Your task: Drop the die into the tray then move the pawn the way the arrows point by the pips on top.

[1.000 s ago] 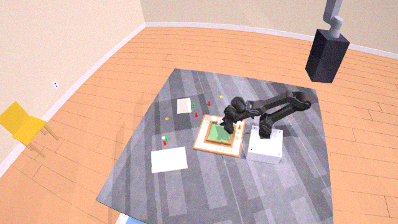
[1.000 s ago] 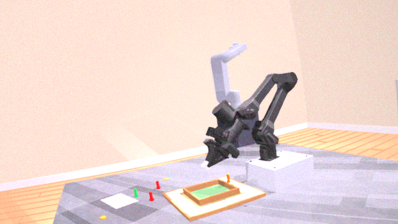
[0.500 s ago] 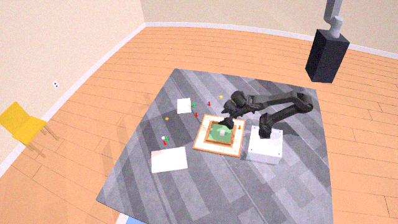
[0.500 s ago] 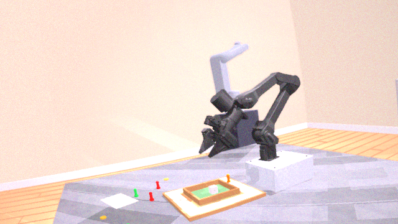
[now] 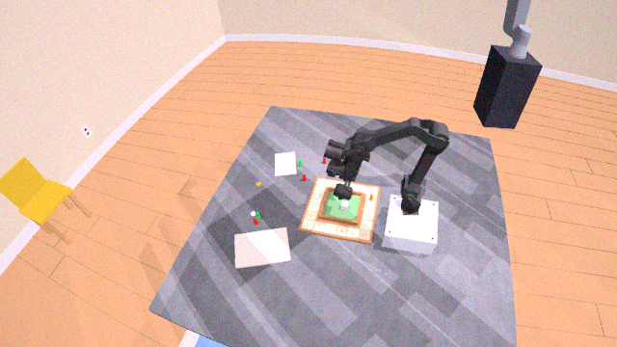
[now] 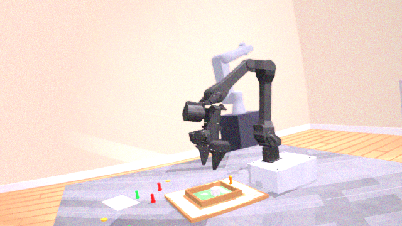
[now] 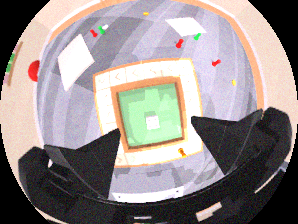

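My gripper tip is 12 cm past the orange pawn, 9 cm above it and 4 cm to the left of it. Round my gripper tip: green dice tray 11 cm below; white die 9 cm below, 1 cm behind.
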